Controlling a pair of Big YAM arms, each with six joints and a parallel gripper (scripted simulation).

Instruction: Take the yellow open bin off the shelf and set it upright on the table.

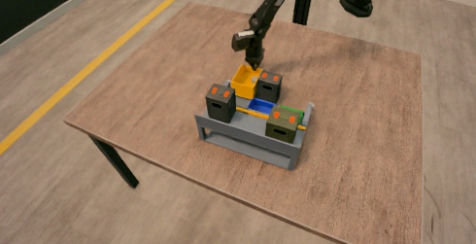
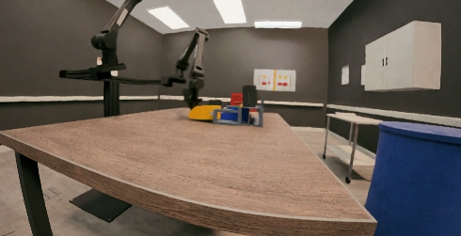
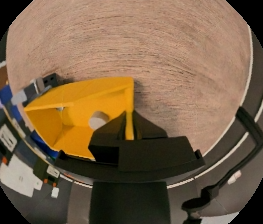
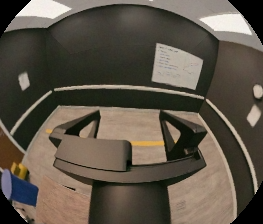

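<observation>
Right now my left hand is 8 cm short of the yellow open bin, 1 cm to the right of it and 1 cm below it. From my left hand the other things lie so: grey shelf: 27 cm ahead, 14 cm to the left, 2 cm above; then dark lidded bin: 12 cm to the left, 10 cm ahead, 2 cm above.
</observation>
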